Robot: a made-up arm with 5 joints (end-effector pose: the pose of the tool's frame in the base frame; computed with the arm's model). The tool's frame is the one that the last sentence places.
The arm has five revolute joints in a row. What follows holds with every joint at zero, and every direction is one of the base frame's.
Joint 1 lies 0.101 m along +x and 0.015 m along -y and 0.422 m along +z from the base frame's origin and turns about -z.
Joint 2 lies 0.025 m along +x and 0.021 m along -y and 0.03 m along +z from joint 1 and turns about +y.
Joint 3 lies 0.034 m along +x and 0.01 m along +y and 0.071 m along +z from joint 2 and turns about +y.
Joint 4 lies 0.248 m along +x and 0.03 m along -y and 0.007 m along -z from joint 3 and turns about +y.
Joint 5 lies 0.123 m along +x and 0.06 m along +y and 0.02 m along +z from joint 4 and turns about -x.
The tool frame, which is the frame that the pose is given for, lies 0.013 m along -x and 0.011 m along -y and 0.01 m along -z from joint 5; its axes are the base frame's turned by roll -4.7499, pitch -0.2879 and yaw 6.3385 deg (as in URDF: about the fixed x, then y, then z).
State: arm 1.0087 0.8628 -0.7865 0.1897 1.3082
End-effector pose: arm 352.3 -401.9 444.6 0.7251 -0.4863 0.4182 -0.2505
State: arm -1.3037 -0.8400 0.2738 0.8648 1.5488
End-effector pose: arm 177.6 298.0 648.9 0.4425 -0.6493 -0.3238 0.5269
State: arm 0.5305 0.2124 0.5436 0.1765 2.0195
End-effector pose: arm 403.4 -175.3 271.1 0.5183 -0.6638 0.4522 0.2938
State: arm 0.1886 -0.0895 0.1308 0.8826 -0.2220
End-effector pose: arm 468.9 -74.6 425.5 0.8942 0.1269 0.4241 -0.0669
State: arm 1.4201 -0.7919 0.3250 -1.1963 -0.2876
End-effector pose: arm 143.0 -216.5 740.3 0.5732 -0.4620 -0.5820 -0.3453
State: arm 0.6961 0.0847 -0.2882 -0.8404 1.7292
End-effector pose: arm 366.1 -222.4 674.5 0.3982 -0.7521 -0.0180 -0.5249
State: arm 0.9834 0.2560 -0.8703 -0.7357 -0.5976
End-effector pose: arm 280.9 -257.1 757.8 0.7470 -0.1458 -0.6248 -0.1744
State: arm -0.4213 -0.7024 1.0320 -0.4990 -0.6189
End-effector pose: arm 409.3 140.5 465.2 0.9210 0.2750 -0.0463 0.2718
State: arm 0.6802 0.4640 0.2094 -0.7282 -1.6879
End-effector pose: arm 420.1 -234.3 356.4 0.6702 0.6547 -0.2989 -0.1812
